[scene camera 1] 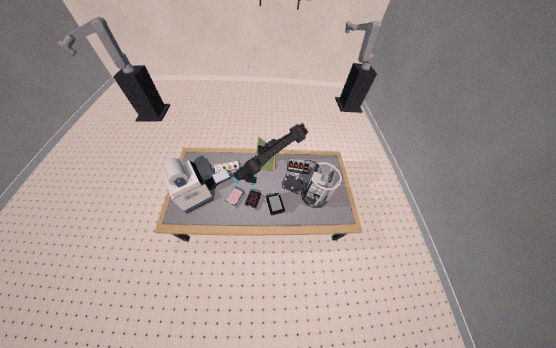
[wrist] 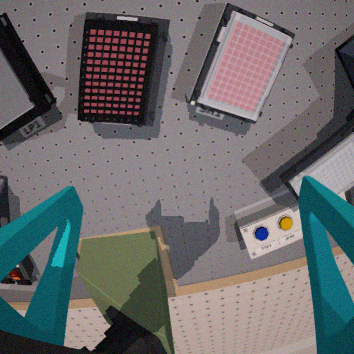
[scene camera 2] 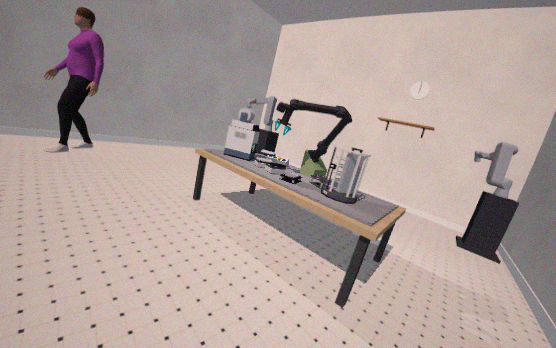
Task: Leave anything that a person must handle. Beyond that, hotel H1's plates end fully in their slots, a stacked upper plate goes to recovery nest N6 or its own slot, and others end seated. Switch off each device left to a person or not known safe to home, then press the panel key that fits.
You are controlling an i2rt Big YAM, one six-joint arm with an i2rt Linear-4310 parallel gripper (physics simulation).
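Places are measured from the arm's base along level axes (x ahead, y left, z up), in millimetres.
Where they show: gripper, fingertip midpoint: (scene camera 1: 244, 183) (wrist: 185, 192) (scene camera 2: 279, 132); arm's base, origin of the base link: (scene camera 1: 262, 152) (wrist: 138, 330) (scene camera 2: 312, 156).
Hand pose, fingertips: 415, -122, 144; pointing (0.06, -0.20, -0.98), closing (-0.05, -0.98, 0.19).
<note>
Things, the pixels of their top centre, and the offset from my fingertips, as dx, dy, dz.
- pink-welled clear plate, middle of its top: (wrist: 247, 69) (scene camera 1: 234, 195) -29, -112, -250
- black plate with red wells, middle of its top: (wrist: 114, 75) (scene camera 1: 253, 197) -5, +49, -241
- grey-topped piece, middle of its top: (scene camera 1: 275, 202) +25, +231, -276
- whitish plate, middle of its top: (wrist: 336, 179) (scene camera 1: 220, 175) -198, -237, -200
- key panel, middle of its top: (wrist: 302, 231) (scene camera 1: 226, 164) (scene camera 2: 278, 155) -340, -212, -235
- red-switch box, middle of its top: (scene camera 1: 298, 163) -380, +473, -266
- dark nest unit, middle of its top: (scene camera 2: 323, 176) (scene camera 1: 293, 181) -162, +397, -243
My gripper (scene camera 1: 245, 182) (scene camera 2: 281, 131) (wrist: 185, 192) is open and empty, high above the table between the key panel and the plates. A pink-welled clear plate (scene camera 1: 234, 196) (wrist: 246, 65) lies at SH1; a black plate with red wells (scene camera 1: 253, 198) (wrist: 116, 75) lies at SH2. A grey-topped piece (scene camera 1: 275, 203) (wrist: 10, 95) sits in the black LP1 frame. A whitish plate (scene camera 1: 221, 176) (wrist: 327, 170) lies beside the left device. The key panel (scene camera 1: 227, 167) (wrist: 270, 232) shows blue and yellow keys in the wrist view. The hotel (scene camera 1: 316, 182) (scene camera 2: 345, 175) stands right; its slot seating is unclear.
A white device (scene camera 1: 187, 187) (scene camera 2: 241, 140) stands left. A red-switch box (scene camera 1: 298, 166) (wrist: 15, 274) and a dark nest unit (scene camera 1: 293, 183) lie near the hotel. The green arm mount (scene camera 2: 312, 165) (wrist: 120, 260) is at the rear edge. A person (scene camera 2: 84, 75) is beyond the table.
</note>
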